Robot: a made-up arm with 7 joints. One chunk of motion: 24 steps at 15 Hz.
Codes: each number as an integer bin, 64 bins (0 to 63) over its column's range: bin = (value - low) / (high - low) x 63, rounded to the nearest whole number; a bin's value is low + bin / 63 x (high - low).
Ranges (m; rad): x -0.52..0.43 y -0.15..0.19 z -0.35..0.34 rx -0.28..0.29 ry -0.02..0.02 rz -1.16..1
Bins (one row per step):
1: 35 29 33 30 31 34
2: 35 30 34 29 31 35
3: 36 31 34 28 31 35
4: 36 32 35 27 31 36
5: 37 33 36 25 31 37
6: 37 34 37 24 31 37
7: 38 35 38 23 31 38
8: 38 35 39 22 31 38
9: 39 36 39 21 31 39
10: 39 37 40 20 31 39
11: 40 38 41 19 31 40
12: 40 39 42 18 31 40
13: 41 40 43 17 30 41
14: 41 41 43 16 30 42
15: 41 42 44 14 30 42
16: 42 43 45 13 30 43
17: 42 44 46 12 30 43
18: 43 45 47 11 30 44
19: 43 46 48 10 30 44
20: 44 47 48 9 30 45
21: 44 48 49 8 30 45
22: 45 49 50 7 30 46
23: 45 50 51 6 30 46
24: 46 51 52 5 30 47
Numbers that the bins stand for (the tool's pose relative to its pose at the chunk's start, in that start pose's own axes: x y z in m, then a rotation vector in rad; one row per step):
1: 0.0078 0.0065 0.0114 -0.0086 -0.0003 0.0057
2: 0.0078 0.0119 0.0224 -0.0176 -0.0003 0.0400
3: 0.0229 0.0173 0.0224 -0.0267 -0.0003 0.0400
4: 0.0229 0.0227 0.0333 -0.0357 -0.0003 0.0743
5: 0.0379 0.0281 0.0443 -0.0538 -0.0003 0.1086
6: 0.0379 0.0335 0.0552 -0.0629 -0.0003 0.1086
7: 0.0530 0.0389 0.0662 -0.0719 -0.0003 0.1429
8: 0.0530 0.0389 0.0771 -0.0810 -0.0003 0.1429
9: 0.0681 0.0443 0.0771 -0.0900 -0.0003 0.1771
10: 0.0681 0.0497 0.0881 -0.0990 -0.0003 0.1771
11: 0.0832 0.0551 0.0990 -0.1081 -0.0003 0.2114
12: 0.0832 0.0605 0.1100 -0.1171 -0.0003 0.2114
13: 0.0983 0.0659 0.1210 -0.1262 -0.0010 0.2457
14: 0.0983 0.0713 0.1210 -0.1352 -0.0010 0.2800
15: 0.0983 0.0767 0.1319 -0.1533 -0.0010 0.2800
16: 0.1133 0.0821 0.1429 -0.1624 -0.0010 0.3143
17: 0.1133 0.0875 0.1538 -0.1714 -0.0010 0.3143
18: 0.1284 0.0929 0.1648 -0.1805 -0.0010 0.3486
19: 0.1284 0.0983 0.1757 -0.1895 -0.0010 0.3486
20: 0.1435 0.1037 0.1757 -0.1986 -0.0010 0.3829
21: 0.1435 0.1090 0.1867 -0.2076 -0.0010 0.3829
22: 0.1586 0.1144 0.1976 -0.2167 -0.0010 0.4171
23: 0.1586 0.1198 0.2086 -0.2257 -0.0010 0.4171
24: 0.1737 0.1252 0.2195 -0.2348 -0.0010 0.4514

